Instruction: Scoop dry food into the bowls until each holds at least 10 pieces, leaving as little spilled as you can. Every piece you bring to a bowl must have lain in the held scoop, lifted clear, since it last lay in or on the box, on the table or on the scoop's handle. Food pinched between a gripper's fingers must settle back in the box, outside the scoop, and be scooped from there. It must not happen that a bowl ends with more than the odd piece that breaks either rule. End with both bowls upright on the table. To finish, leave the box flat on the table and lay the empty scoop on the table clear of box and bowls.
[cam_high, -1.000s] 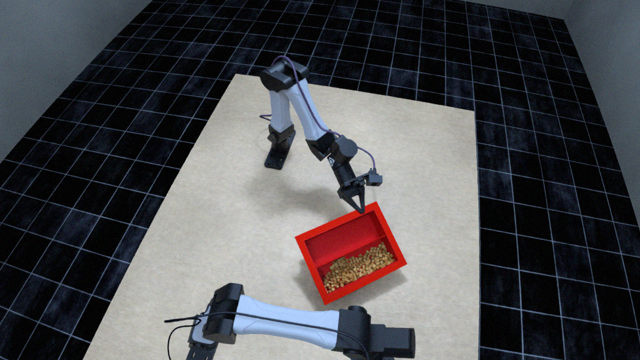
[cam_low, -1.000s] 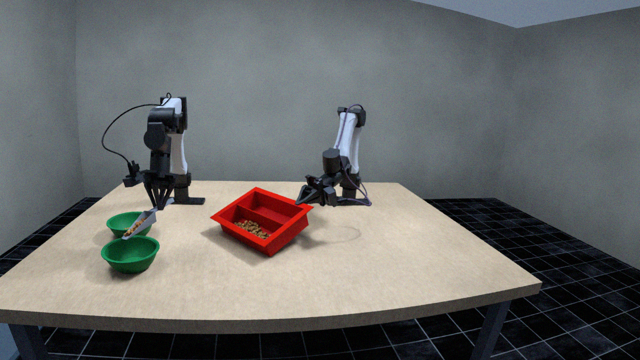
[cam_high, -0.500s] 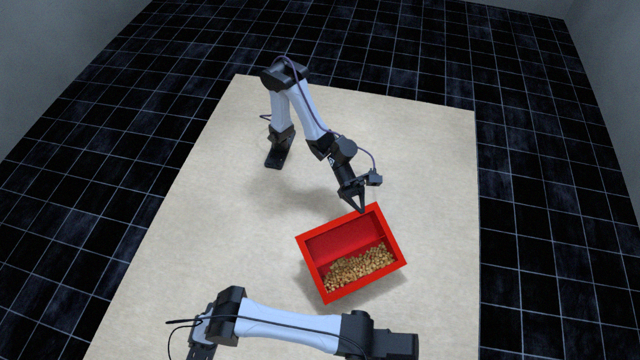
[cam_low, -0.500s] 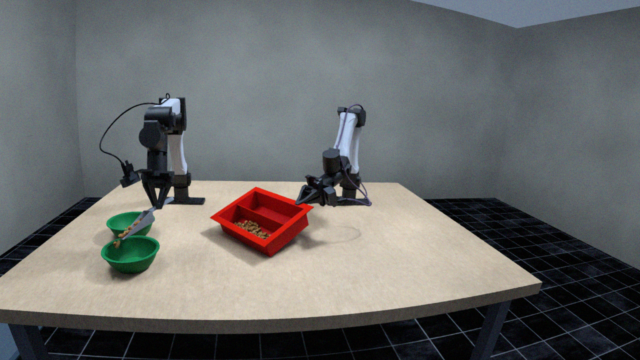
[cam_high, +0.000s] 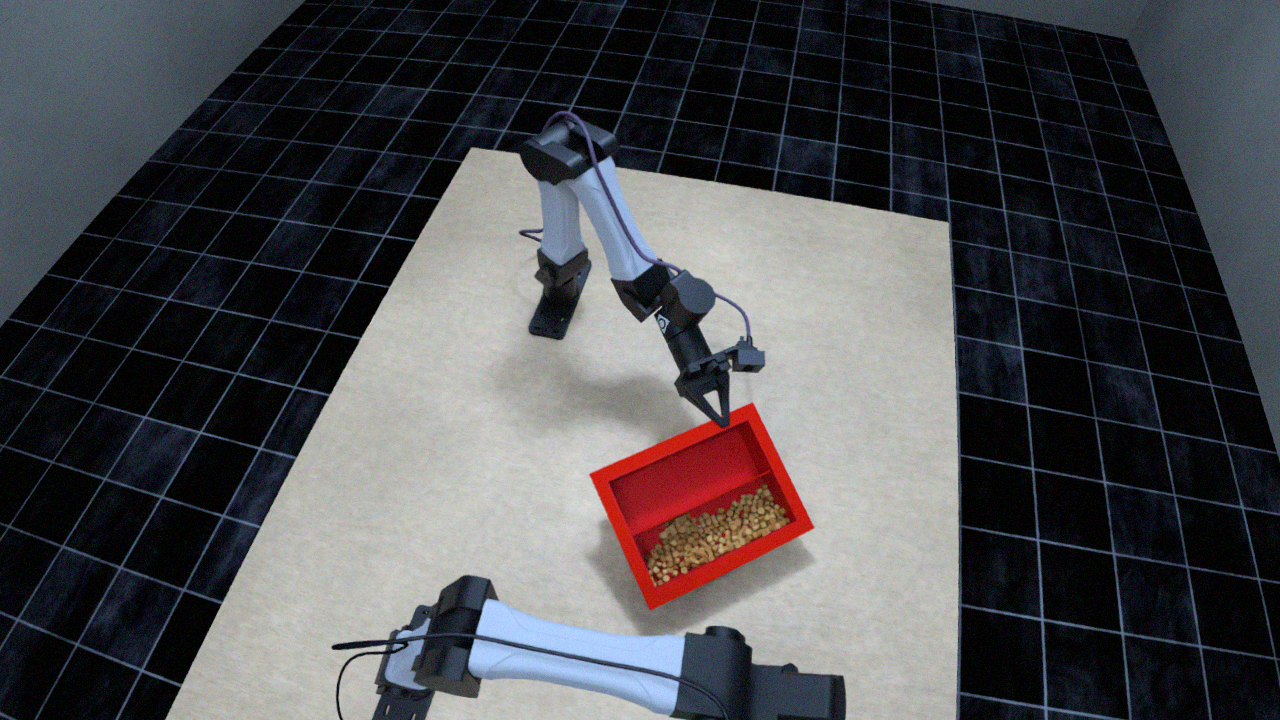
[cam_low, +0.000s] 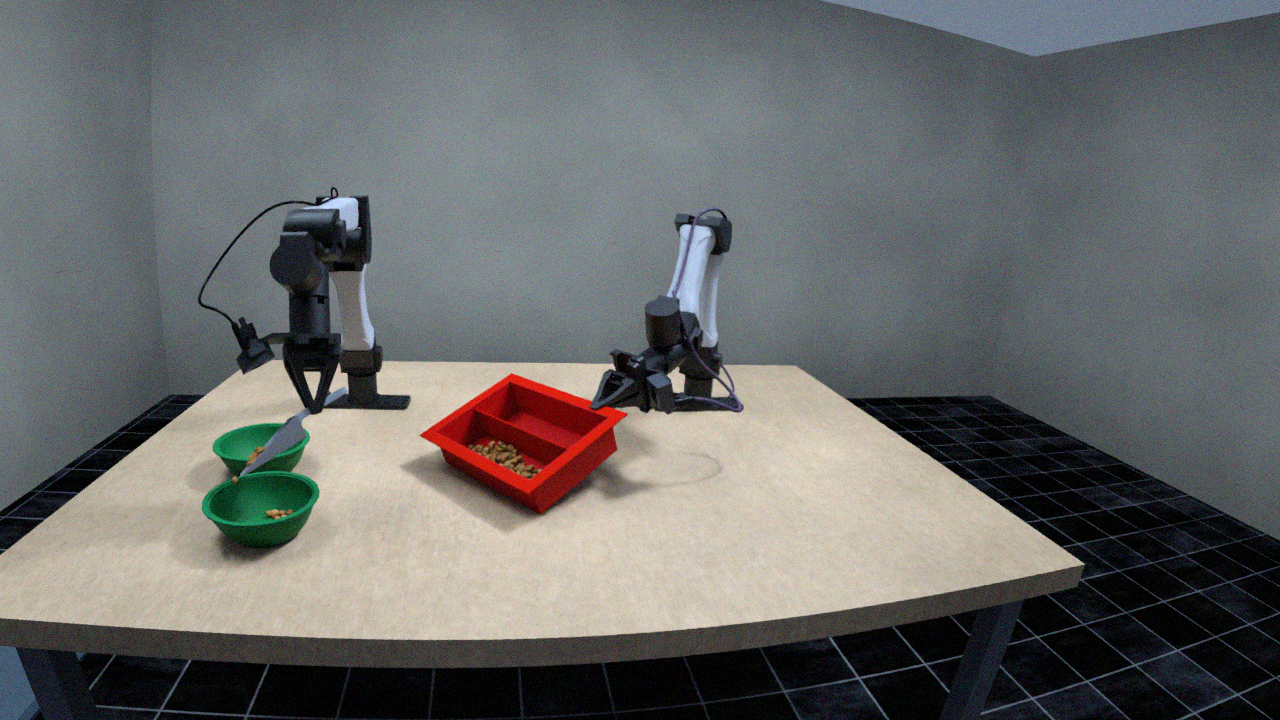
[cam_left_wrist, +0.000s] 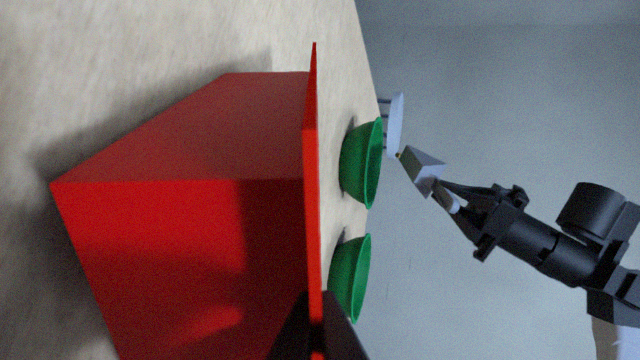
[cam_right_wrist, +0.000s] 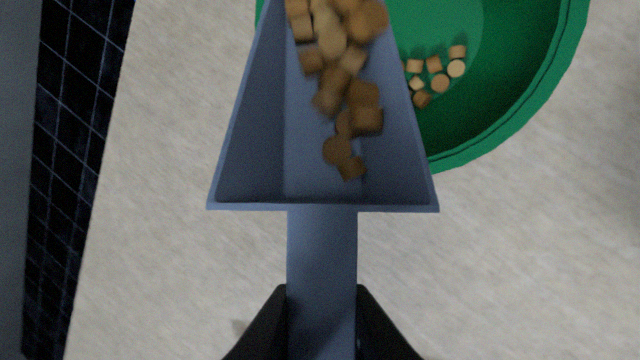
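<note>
Right now my left hand is 1 cm past the red box, 12 cm to the left of it and 5 cm above it. From my left hand the other things lie so: grey-blue scoop (16 cm ahead, 43 cm to the right, 2 cm above).
</note>
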